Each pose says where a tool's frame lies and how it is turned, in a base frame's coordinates. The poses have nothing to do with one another.
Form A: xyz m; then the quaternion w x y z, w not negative.
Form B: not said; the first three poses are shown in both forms.
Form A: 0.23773 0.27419 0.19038 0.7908 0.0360 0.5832 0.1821
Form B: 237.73 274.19 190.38 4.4 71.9 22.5
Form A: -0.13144 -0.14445 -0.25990 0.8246 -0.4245 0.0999 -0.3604
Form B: -131.44 -144.45 -259.90 -51.7 12.2 -43.9
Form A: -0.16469 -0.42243 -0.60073 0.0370 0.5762 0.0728 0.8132
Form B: -164.69 -422.43 -600.73 101.3 12.8 143.0
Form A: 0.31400 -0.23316 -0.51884 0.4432 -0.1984 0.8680 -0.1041
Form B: 314.00 -233.16 -518.84 -28.2 123.3 -14.8
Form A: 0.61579 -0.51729 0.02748 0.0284 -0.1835 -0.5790 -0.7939
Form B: 615.79 -517.29 27.48 -32.4 -102.4 -140.4
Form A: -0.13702 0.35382 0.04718 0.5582 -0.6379 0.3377 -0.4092
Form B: -137.02 353.82 47.18 -86.2 45.6 -55.3
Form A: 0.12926 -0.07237 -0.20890 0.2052 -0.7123 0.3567 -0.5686
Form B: 129.26 -72.37 -208.90 -113.8 57.0 -90.8
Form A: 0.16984 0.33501 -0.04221 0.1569 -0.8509 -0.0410 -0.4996
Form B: 169.84 335.01 -42.21 -139.5 -6.7 -81.9
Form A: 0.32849 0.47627 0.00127 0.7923 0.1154 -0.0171 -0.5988
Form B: 328.49 476.27 1.27 14.2 -2.1 -73.8
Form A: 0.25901 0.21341 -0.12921 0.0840 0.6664 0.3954 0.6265
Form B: 259.01 213.41 -129.21 113.9 67.6 107.1
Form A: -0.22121 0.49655 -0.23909 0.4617 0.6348 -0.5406 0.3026
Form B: -221.21 496.55 -239.09 89.5 -76.2 42.6
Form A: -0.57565 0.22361 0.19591 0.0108 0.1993 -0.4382 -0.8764
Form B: -575.65 223.61 195.91 35.6 -78.3 -156.7
